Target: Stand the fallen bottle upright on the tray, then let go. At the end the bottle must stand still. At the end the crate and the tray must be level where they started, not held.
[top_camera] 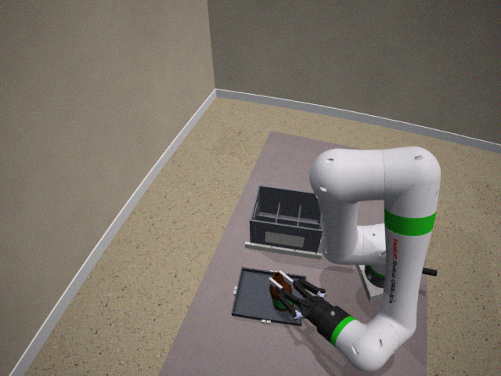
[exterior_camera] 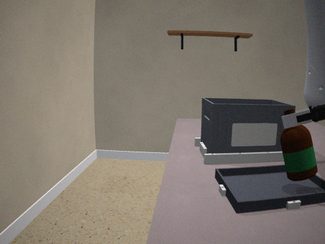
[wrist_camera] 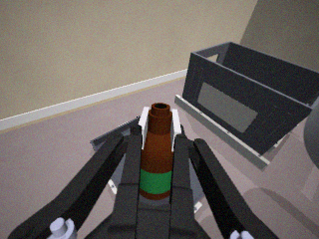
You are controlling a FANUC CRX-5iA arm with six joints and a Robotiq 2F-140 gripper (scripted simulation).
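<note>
The bottle is 6 cm below my hand. Also, from my hand: tray: 4 cm ahead, 1 cm to the right, 16 cm below; crate: 8 cm ahead, 31 cm to the right, 9 cm below.
</note>
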